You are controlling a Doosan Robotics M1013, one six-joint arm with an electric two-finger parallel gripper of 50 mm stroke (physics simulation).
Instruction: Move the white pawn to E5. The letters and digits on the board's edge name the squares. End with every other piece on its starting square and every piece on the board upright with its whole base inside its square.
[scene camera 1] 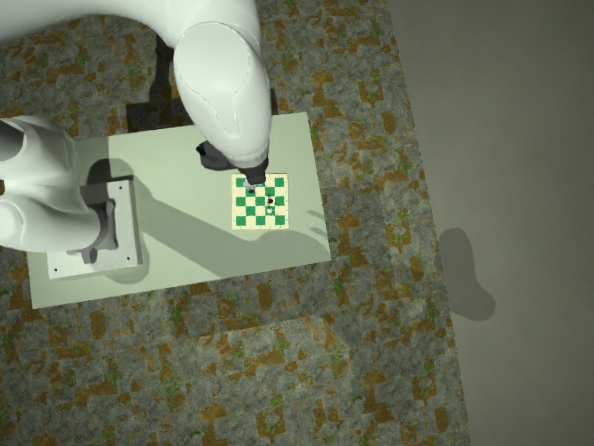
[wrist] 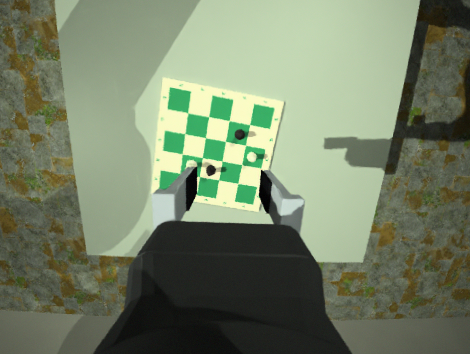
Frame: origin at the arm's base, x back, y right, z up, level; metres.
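Seen in the pictures: gripper, fingertip midpoint: point(scene camera 1: 249, 178) point(wrist: 228, 181); arm's base at its link origin: point(scene camera 1: 92, 227).
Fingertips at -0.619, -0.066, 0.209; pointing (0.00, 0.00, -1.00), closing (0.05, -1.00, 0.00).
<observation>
Offsets run from my fingertips to a thing's middle, as dx, dy, dz. Level surfaces: height alone.
The chessboard @[-0.005, +0.027, -0.235] point(scene camera 1: 260, 211) point(wrist: 217, 129) is green and cream; its edge letters are too small to read. One white piece @[-0.038, +0.068, -0.210] point(scene camera 1: 270, 210) point(wrist: 191, 164) stands on a green square, partly behind the left finger in the wrist view. Another white piece @[-0.012, -0.045, -0.216] point(wrist: 251, 156) stands on a green square near the board's right edge in the wrist view; the gripper hides it in the scene view. I cannot tell which is the pawn. My gripper point(scene camera 1: 249, 186) point(wrist: 228, 181) is open and empty, above the board, with both fingertips apart from the pieces.
A black piece @[-0.044, +0.031, -0.216] point(scene camera 1: 270, 201) point(wrist: 210, 170) stands on a cream square beside the first white piece. Another black piece @[+0.028, -0.018, -0.216] point(scene camera 1: 251, 191) point(wrist: 239, 134) stands on a green square diagonal to the second white piece. The pale table @[dz -0.238] point(scene camera 1: 175, 150) point(wrist: 310, 60) carries the board and the arm's base plate point(scene camera 1: 127, 220).
</observation>
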